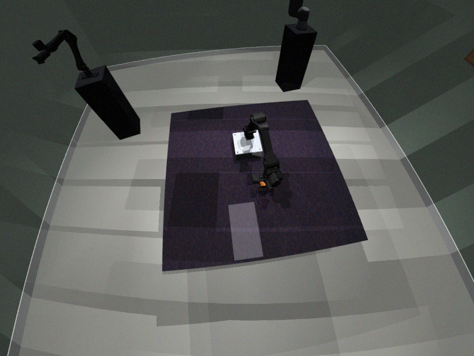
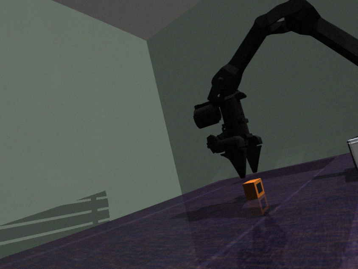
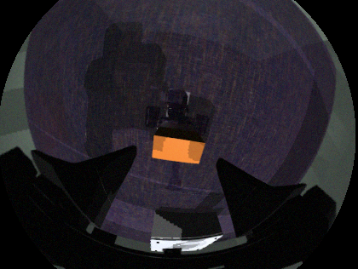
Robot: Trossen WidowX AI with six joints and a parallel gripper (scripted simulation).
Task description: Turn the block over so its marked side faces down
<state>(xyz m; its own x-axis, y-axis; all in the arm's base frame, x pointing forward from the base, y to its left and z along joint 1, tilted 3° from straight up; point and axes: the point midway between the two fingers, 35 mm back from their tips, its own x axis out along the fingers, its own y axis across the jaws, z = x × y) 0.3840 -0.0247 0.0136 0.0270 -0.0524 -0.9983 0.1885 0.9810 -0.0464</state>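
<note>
Right now the block is 4 cm below my gripper tip and 1 cm behind it.
</note>
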